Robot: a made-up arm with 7 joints.
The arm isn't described. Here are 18 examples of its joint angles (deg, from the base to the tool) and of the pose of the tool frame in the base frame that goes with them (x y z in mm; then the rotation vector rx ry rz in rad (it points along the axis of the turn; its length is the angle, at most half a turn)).
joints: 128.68 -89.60 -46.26 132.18 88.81 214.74 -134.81
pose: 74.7 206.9 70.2 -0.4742 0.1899 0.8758
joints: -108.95 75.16 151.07 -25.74 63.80 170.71 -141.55
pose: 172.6 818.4 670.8 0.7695 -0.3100 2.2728
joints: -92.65 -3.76 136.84 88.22 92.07 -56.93 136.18
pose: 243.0 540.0 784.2 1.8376 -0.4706 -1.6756
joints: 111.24 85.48 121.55 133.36 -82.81 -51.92 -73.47
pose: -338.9 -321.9 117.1 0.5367 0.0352 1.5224
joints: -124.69 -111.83 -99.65 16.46 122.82 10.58 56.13
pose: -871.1 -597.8 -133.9 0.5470 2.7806 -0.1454
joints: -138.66 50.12 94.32 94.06 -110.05 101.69 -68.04
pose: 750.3 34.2 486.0 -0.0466 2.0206 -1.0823
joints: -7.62 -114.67 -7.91 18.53 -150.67 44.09 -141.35
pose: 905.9 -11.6 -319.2 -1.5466 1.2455 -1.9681
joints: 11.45 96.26 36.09 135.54 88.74 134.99 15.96
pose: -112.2 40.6 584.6 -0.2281 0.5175 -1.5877
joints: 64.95 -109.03 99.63 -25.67 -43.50 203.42 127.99
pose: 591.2 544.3 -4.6 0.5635 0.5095 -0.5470
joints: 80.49 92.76 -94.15 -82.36 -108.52 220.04 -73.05
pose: -415.6 -304.9 400.7 -0.1471 0.8757 -1.1016
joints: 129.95 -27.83 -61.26 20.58 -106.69 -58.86 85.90
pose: -240.9 488.0 1304.6 -1.2676 2.2362 -1.7611
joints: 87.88 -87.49 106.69 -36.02 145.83 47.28 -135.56
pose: 405.3 1040.1 432.9 -0.9375 1.1597 -0.7375
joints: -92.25 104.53 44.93 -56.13 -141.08 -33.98 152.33
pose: -401.2 554.7 -317.2 0.8485 -0.2322 -0.3112
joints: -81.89 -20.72 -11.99 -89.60 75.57 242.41 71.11
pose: 125.8 194.8 1049.6 1.2225 -1.5709 0.4030
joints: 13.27 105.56 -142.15 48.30 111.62 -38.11 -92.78
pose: -597.6 -706.7 -169.4 0.0320 -0.2553 2.5717
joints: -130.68 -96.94 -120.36 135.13 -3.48 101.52 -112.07
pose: -529.8 133.0 621.7 -1.0207 0.6065 1.4161
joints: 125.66 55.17 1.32 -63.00 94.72 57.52 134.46
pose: 655.0 -734.5 430.1 1.1098 -2.0339 1.2610
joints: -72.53 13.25 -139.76 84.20 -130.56 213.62 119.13
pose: -534.9 261.8 944.5 0.9278 -2.2224 1.5230
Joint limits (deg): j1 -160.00..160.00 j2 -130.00..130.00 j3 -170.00..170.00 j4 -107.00..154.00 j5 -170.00..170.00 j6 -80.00..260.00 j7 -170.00..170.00
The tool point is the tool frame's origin. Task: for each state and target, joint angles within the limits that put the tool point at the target. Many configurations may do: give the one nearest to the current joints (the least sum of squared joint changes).
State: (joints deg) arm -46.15 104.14 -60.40 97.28 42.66 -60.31 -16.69
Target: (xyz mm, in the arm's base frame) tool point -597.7 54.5 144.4
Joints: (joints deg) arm -81.12 108.28 -106.97 104.27 26.64 -74.20 -16.69
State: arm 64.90 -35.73 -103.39 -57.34 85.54 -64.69 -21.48
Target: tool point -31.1 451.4 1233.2
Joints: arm 63.30 -10.64 -99.47 -48.27 80.95 -67.07 -21.48
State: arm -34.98 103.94 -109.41 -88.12 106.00 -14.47 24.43
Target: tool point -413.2 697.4 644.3
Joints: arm -28.16 99.96 -116.71 -83.05 106.61 -15.40 24.43
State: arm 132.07 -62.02 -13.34 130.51 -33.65 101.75 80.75
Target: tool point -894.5 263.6 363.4
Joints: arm 160.00 -54.02 7.57 81.21 -43.14 88.97 80.75
